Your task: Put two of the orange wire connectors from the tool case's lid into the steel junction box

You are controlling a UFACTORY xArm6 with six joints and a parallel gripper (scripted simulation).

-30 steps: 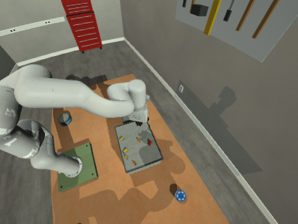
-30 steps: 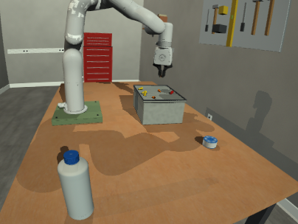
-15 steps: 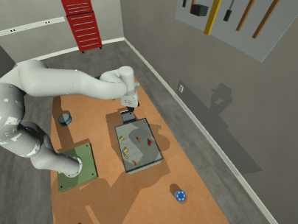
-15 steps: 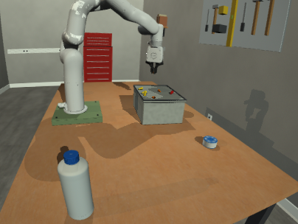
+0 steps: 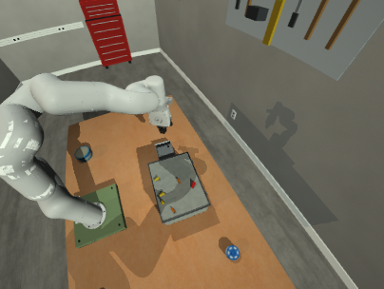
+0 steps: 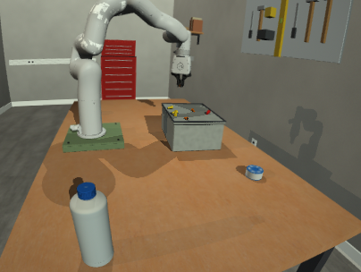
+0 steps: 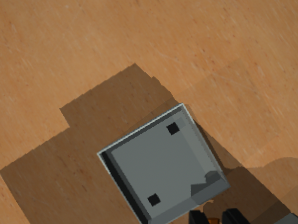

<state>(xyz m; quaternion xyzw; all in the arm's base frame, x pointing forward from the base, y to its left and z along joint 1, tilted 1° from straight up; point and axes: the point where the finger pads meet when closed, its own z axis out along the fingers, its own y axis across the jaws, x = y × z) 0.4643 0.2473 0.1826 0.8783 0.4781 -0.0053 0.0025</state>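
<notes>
The grey tool case is 270 mm to the right of my hand, 120 mm below it and 20 mm behind it. Round my hand: red connector (310 mm to the right, 80 mm below, 40 mm ahead); yellow connector (220 mm to the right, 110 mm behind, 80 mm below).
</notes>
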